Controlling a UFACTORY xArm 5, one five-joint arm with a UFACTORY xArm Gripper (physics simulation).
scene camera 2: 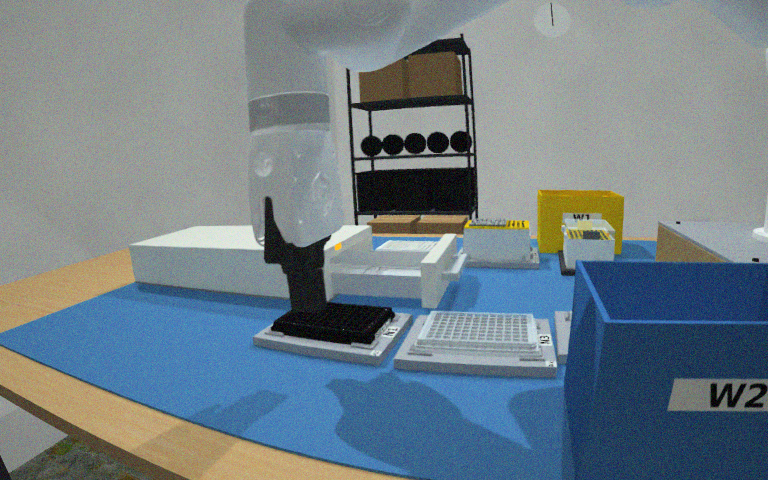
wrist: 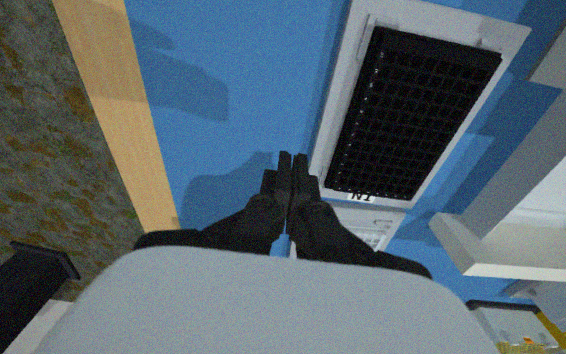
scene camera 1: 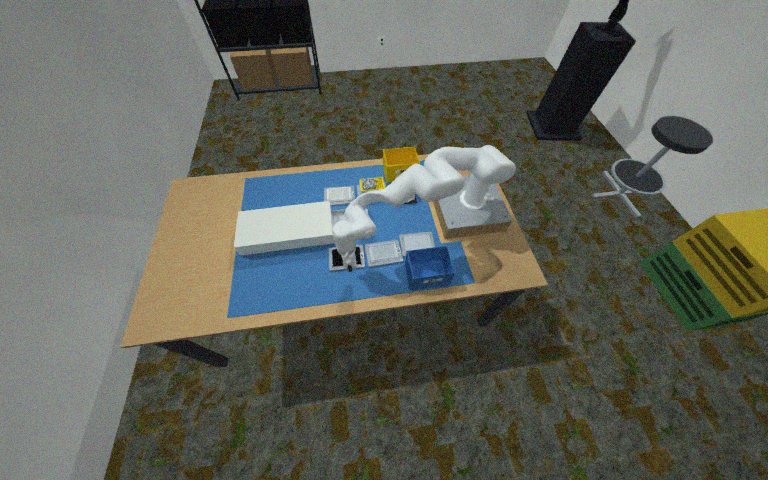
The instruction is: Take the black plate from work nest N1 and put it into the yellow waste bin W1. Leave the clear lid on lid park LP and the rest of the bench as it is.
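Note:
The black plate sits level in work nest N1, near the bench's front. My gripper is shut with nothing between its fingers. It points down; in the wrist view its tips show beside the nest's front long edge, and in scene camera 2 they overlap the plate. Contact cannot be told. The yellow waste bin W1 stands at the back right. A pale flat piece lies on a pad behind the blue bin; I cannot read whether this is LP.
A white plate sits in nest N3, right beside N1. The blue bin W2 stands at the front right. A long white housing with an open drawer lies behind N1. A yellow-topped rack stands before W1.

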